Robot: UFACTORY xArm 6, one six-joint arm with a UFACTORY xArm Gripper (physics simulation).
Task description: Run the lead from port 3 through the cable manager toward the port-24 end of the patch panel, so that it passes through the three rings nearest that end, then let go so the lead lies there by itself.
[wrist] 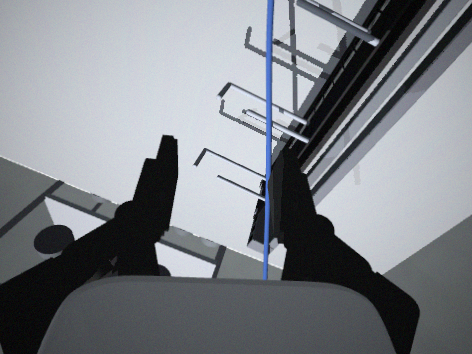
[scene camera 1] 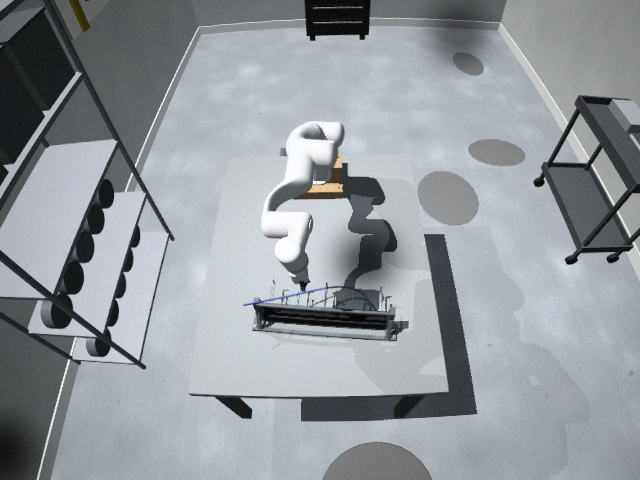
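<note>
The blue lead arches from the right part of the patch panel and runs left along the cable manager; its free end sticks out past the panel's left end in the scene view. In the wrist view it crosses over the thin metal rods of the rings; which rings it truly passes through I cannot tell. My gripper is open above the rings, near their left part in the scene view. The lead runs close along the inner side of the right finger, not clamped.
The panel stands on the grey table. A wooden block lies by the arm's base. A shelf rack stands to the left and a dark cart to the right, both off the table. Upright rods stick up along the panel's back.
</note>
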